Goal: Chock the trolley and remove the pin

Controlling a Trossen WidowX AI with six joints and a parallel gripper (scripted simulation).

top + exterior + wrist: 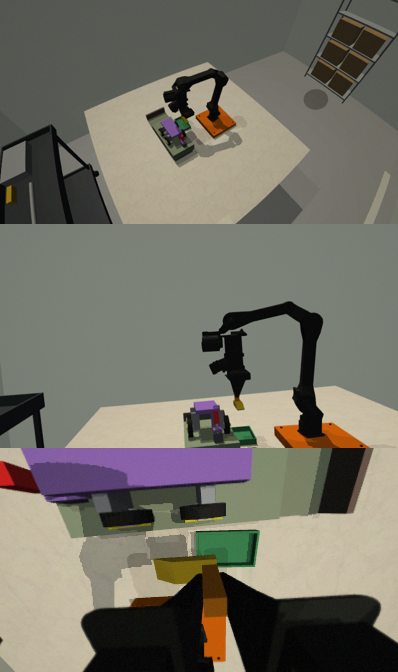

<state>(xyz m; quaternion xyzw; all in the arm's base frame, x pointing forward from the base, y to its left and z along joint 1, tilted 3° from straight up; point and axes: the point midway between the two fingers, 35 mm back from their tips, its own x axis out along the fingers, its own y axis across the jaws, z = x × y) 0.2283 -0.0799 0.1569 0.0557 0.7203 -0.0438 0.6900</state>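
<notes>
The red-headed stop pin lies 140 mm to the left of my gripper tip, 110 mm ahead of it and 30 mm below it. Also, from my gripper tip: trolley (110 mm ahead, 50 mm below, 30 mm to the left); yellow chock (20 mm to the left, 10 mm below); grey-green ramp (120 mm below, 110 mm ahead, 20 mm to the left).
</notes>
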